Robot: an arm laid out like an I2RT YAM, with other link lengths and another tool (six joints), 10 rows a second.
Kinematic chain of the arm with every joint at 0, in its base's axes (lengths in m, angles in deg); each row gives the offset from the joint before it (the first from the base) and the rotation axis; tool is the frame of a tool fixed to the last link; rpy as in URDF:
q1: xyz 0 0 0.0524 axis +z
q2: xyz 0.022 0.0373 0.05 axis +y
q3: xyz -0.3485 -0.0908 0 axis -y
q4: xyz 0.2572 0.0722 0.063 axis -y
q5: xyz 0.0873 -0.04 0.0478 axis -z
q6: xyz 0.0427 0 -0.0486 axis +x
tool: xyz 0.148 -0.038 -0.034 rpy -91 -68.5 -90
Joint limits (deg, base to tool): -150..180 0..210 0..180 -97..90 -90..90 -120..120
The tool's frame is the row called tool.
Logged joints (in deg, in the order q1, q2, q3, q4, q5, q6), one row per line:
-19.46 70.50 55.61 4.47 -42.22 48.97
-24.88 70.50 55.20 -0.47 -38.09 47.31
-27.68 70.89 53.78 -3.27 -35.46 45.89
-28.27 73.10 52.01 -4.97 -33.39 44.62
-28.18 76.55 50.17 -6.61 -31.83 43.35
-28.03 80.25 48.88 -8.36 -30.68 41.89
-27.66 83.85 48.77 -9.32 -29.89 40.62
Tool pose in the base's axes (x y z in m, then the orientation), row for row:
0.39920 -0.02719 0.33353 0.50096 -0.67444 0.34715 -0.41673
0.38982 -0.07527 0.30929 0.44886 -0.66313 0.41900 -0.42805
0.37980 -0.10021 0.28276 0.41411 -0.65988 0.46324 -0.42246
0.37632 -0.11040 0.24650 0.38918 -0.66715 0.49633 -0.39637
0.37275 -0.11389 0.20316 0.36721 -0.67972 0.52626 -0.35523
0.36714 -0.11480 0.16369 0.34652 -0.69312 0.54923 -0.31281
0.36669 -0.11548 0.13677 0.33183 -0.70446 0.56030 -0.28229
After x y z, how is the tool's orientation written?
As a quaternion, w x y z.
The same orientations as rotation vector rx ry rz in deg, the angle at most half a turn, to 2 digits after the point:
-93.41 48.08 -57.72
-93.99 59.39 -60.67
-95.02 66.71 -60.83
-97.19 72.30 -57.74
-100.05 77.46 -52.29
-103.04 81.65 -46.50
-105.47 83.89 -42.27

